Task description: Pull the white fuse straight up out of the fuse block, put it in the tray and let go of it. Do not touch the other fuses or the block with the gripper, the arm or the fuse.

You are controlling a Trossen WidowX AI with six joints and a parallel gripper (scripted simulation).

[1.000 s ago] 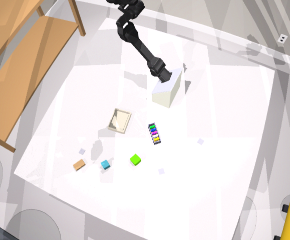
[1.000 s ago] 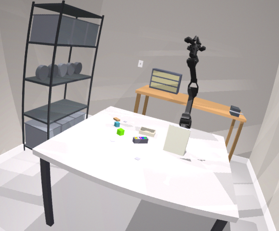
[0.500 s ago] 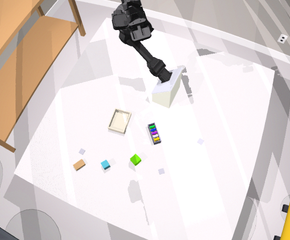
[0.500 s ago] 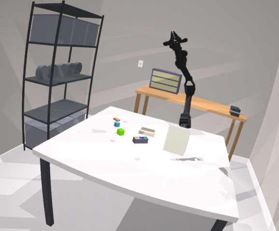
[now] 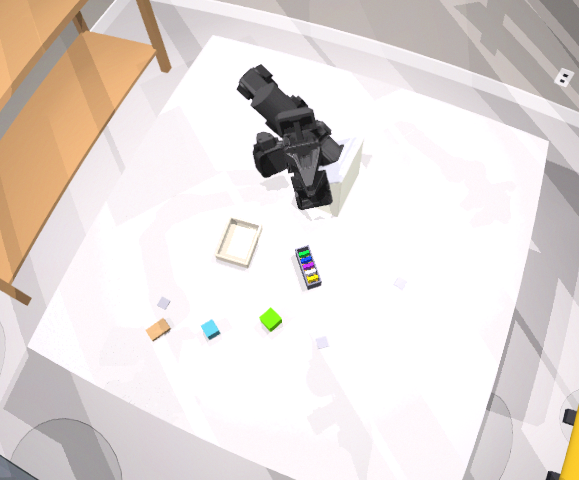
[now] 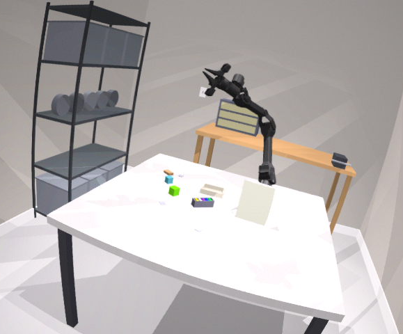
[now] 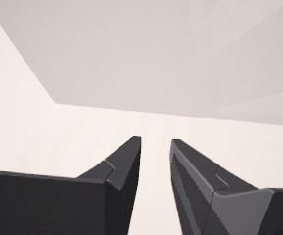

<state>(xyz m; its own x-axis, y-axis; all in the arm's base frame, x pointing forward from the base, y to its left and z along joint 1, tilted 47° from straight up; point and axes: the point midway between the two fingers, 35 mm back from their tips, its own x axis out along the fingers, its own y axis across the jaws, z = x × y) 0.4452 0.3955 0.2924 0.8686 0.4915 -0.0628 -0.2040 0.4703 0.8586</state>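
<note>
Now: the yellow fuse 68 cm below my gripper tip, 9 cm behind it and 2 cm to the right of it. The rest, counted from my gripper tip: green cube: 68 cm below, 9 cm to the right, 6 cm ahead; then purple fuse: 68 cm below, 12 cm behind, 5 cm to the right; then white fuse: 68 cm below, 10 cm behind, 4 cm to the right.
</note>
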